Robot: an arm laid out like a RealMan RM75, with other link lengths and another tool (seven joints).
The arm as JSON. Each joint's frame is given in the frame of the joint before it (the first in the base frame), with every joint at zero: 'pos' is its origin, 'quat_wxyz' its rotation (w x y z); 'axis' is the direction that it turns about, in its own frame. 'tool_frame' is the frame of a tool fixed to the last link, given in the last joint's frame.
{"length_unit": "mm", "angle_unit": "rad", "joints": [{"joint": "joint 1", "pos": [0.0, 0.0, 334.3], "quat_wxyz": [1.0, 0.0, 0.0, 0.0], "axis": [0.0, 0.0, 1.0]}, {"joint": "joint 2", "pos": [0.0, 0.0, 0.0], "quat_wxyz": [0.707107, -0.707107, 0.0, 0.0], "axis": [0.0, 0.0, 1.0]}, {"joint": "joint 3", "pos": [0.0, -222.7, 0.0], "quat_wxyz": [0.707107, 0.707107, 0.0, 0.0], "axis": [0.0, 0.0, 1.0]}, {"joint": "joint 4", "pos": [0.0, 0.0, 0.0], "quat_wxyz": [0.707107, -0.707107, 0.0, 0.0], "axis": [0.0, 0.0, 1.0]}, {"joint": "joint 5", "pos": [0.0, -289.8, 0.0], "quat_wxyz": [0.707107, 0.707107, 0.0, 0.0], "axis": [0.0, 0.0, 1.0]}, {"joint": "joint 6", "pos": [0.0, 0.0, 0.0], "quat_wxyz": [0.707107, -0.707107, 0.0, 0.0], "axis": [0.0, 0.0, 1.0]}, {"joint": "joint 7", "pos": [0.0, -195.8, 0.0], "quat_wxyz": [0.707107, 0.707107, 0.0, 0.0], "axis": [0.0, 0.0, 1.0]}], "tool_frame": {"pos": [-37.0, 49.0, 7.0], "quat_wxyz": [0.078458, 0.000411, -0.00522, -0.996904]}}
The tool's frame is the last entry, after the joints.
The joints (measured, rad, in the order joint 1, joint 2, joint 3, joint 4, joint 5, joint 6, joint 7), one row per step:
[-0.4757, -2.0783, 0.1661, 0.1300, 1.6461, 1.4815, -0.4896]
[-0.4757, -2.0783, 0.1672, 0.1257, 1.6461, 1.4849, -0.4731]
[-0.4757, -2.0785, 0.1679, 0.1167, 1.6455, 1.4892, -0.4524]
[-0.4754, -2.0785, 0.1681, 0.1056, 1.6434, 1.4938, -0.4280]
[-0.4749, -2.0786, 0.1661, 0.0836, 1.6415, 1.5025, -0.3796]
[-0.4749, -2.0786, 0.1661, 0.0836, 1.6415, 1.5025, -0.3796]
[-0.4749, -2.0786, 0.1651, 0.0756, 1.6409, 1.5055, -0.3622]
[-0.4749, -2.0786, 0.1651, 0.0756, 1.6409, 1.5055, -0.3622]
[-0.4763, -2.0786, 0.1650, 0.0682, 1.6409, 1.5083, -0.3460]
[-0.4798, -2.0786, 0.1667, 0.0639, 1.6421, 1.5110, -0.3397]
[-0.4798, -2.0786, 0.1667, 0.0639, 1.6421, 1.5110, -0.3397]
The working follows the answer.
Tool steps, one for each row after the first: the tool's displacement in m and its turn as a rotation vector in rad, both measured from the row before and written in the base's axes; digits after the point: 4 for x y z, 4 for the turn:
[0.0004, -0.0005, -0.0013, 0.0053, 0.0096, -0.0070]
[0.0010, -0.0010, -0.0024, 0.0058, 0.0082, -0.0077]
[0.0010, -0.0010, -0.0025, 0.0084, 0.0087, -0.0074]
[0.0019, -0.0019, -0.0049, 0.0169, 0.0173, -0.0139]
[0.0000, 0.0000, 0.0000, 0.0000, 0.0000, 0.0000]
[0.0008, -0.0006, -0.0017, 0.0063, 0.0061, -0.0048]
[0.0000, 0.0000, 0.0000, 0.0000, 0.0000, 0.0000]
[0.0013, -0.0003, -0.0018, 0.0049, 0.0063, -0.0065]
[0.0022, 0.0001, -0.0014, -0.0007, 0.0018, -0.0081]
[0.0000, 0.0000, 0.0000, 0.0000, 0.0000, 0.0000]

Tool pose at each row, in the base's axes (x y z in m, rotation vector in rad; rounded; the steps above come from the unrounded poses):
[-0.3108, 0.3713, 0.0109, -0.2005, 2.0426, 1.3030]
[-0.3104, 0.3708, 0.0096, -0.1849, 2.0459, 1.3074]
[-0.3094, 0.3698, 0.0072, -0.1691, 2.0476, 1.3112]
[-0.3085, 0.3689, 0.0047, -0.1521, 2.0478, 1.3180]
[-0.3065, 0.3669, -0.0003, -0.1192, 2.0481, 1.3321]
[-0.3065, 0.3669, -0.0003, -0.1192, 2.0481, 1.3321]
[-0.3058, 0.3663, -0.0020, -0.1074, 2.0479, 1.3374]
[-0.3058, 0.3663, -0.0020, -0.1074, 2.0479, 1.3374]
[-0.3045, 0.3661, -0.0038, -0.0944, 2.0484, 1.3403]
[-0.3023, 0.3662, -0.0052, -0.0852, 2.0486, 1.3352]
[-0.3023, 0.3662, -0.0052, -0.0852, 2.0486, 1.3352]

